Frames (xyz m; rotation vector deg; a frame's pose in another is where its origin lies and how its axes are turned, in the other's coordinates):
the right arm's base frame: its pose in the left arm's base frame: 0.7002 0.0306 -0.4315 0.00 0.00 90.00
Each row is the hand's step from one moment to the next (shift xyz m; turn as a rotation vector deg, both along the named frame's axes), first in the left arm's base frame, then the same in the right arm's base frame.
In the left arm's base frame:
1: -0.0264 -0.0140 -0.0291 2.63 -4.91 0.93
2: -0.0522 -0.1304 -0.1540 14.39 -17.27 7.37
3: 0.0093 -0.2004 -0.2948 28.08 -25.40 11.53
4: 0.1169 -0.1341 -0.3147 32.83 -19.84 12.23
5: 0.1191 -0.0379 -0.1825 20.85 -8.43 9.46
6: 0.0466 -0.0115 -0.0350 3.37 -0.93 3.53
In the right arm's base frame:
1: -0.0140 0.0264 -0.0291 -4.91 -2.63 0.93
2: -0.1304 0.0522 -0.1540 -17.27 -14.39 7.37
3: -0.2004 -0.0093 -0.2948 -25.40 -28.08 11.53
4: -0.1341 -0.1169 -0.3147 -19.84 -32.83 12.23
5: -0.0379 -0.1191 -0.1825 -8.43 -20.85 9.46
6: -0.0115 -0.0466 -0.0350 -0.93 -3.37 3.53

